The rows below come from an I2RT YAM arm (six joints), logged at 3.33 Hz.
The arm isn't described. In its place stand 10 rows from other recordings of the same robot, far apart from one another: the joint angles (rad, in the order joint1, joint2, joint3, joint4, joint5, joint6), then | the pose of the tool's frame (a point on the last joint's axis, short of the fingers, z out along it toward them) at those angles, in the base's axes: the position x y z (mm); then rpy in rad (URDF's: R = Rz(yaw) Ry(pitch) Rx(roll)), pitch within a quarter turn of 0, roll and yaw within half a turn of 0.
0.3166, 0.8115, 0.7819, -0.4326, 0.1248, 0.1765 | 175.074 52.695 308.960 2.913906 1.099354 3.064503
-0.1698, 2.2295, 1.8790, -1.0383, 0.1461, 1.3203 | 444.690 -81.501 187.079 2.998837 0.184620 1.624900
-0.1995, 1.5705, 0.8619, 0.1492, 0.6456, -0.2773 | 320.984 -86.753 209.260 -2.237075 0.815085 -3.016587
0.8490, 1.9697, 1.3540, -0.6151, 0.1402, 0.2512 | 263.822 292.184 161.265 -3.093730 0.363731 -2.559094
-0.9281, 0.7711, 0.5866, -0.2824, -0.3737, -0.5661 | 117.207 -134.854 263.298 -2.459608 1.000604 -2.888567
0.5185, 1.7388, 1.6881, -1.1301, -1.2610, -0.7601 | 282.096 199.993 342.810 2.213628 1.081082 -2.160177
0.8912, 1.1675, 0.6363, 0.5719, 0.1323, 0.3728 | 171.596 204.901 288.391 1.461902 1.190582 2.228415
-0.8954, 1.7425, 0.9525, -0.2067, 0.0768, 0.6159 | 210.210 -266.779 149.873 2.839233 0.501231 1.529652
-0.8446, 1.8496, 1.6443, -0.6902, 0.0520, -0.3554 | 273.010 -310.199 290.594 -2.824775 0.608876 2.734435
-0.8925, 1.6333, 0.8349, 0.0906, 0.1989, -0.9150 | 203.581 -263.841 172.577 -2.323444 0.369873 -3.049061
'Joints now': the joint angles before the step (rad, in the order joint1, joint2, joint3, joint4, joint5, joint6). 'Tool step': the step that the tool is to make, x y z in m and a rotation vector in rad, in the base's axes. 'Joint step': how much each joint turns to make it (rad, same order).
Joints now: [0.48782 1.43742 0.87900 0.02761 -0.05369 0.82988]
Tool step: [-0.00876 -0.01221 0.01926 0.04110 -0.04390 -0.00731]
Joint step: [-0.02454 -0.08278 -0.01077 -0.01376 -0.02300 0.00614]
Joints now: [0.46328 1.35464 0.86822 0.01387 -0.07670 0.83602]
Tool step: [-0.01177 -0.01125 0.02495 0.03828 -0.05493 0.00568]
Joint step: [-0.01994 -0.09210 0.00768 -0.03377 -0.02758 -0.00153]
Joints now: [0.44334 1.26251 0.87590 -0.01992 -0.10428 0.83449]
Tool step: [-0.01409 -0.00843 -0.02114 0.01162 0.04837 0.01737]
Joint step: [-0.01070 -0.04906 -0.10265 0.01677 -0.03836 0.01683]
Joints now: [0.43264 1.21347 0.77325 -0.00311 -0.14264 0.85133]
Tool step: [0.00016 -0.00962 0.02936 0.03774 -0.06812 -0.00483]
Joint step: [-0.03683 -0.04458 0.05955 -0.02755 -0.03220 -0.00612]
